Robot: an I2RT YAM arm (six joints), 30 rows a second.
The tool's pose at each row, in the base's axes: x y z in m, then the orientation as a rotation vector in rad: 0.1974 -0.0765 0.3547 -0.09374 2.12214 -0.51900; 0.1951 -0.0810 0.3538 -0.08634 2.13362 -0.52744; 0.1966 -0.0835 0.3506 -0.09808 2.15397 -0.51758; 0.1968 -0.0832 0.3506 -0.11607 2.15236 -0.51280; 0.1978 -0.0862 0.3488 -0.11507 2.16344 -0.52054; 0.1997 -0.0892 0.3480 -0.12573 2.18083 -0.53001; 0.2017 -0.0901 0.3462 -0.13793 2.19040 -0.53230; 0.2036 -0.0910 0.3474 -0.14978 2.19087 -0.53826; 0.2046 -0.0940 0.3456 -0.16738 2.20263 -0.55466; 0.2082 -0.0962 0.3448 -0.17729 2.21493 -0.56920; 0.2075 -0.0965 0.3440 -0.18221 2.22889 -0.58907; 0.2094 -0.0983 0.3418 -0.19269 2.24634 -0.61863; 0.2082 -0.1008 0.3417 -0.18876 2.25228 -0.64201
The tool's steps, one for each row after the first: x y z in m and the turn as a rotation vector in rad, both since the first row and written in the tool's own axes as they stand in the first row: 0.0032 -0.0040 0.0001 0.00634 0.01363 0.00047; 0.0055 -0.0048 0.0037 -0.00885 0.02980 -0.00611; 0.0053 -0.0045 0.0037 -0.01853 0.02489 -0.01664; 0.0069 -0.0064 0.0064 -0.01496 0.03706 -0.02031; 0.0072 -0.0086 0.0093 -0.01576 0.05402 -0.03356; 0.0077 -0.0084 0.0121 -0.02055 0.06203 -0.04407; 0.0059 -0.0095 0.0133 -0.02094 0.06200 -0.05480; 0.0075 -0.0113 0.0160 -0.01848 0.07407 -0.07493; 0.0066 -0.0126 0.0200 -0.01459 0.08738 -0.08894; 0.0077 -0.0126 0.0200 -0.00562 0.10394 -0.10172; 0.0088 -0.0131 0.0232 0.00708 0.12518 -0.12250; 0.0102 -0.0155 0.0231 0.02301 0.13598 -0.12968
